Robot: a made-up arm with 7 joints.
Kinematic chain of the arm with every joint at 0, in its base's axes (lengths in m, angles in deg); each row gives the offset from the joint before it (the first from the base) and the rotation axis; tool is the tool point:
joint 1: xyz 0 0.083 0 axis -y
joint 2: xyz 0 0.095 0 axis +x
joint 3: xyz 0 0 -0.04 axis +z
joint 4: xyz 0 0 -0.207 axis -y
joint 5: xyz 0 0 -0.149 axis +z
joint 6: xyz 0 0 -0.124 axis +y
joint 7: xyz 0 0 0 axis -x
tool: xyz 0 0 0
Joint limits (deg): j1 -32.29..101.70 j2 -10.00..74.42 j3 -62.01..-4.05 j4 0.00..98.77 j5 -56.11..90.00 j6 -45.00..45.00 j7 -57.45..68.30
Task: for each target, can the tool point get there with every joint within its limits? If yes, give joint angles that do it. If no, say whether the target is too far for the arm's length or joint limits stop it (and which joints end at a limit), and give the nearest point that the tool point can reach.
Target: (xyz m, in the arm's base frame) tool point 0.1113 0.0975 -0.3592
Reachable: yes | joints -6.31 26.66 -56.48 84.74 62.35 29.12 -36.32
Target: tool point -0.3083 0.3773 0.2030
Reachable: no: joint limits stop it (at a limit: joint 1, joint 2, joint 3, joint 4) | nearest point 0.0174 0.3707 0.2785 | short by 0.334 m
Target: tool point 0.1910 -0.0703 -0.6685
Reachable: no: too far | nearest point 0.1353 0.0263 -0.4735 | short by 0.225 m
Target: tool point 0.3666 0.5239 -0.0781
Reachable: yes | joints 63.29 48.66 -24.73 22.52 -7.23 -12.82 7.28
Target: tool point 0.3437 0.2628 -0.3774
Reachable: yes | joints 36.59 11.29 -17.70 11.31 -8.55 -7.36 46.37
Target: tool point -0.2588 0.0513 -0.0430
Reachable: no: joint limits stop it (at a limit: joint 1, joint 3, joint 4) | nearest point -0.0290 -0.0067 -0.2829 | short by 0.337 m
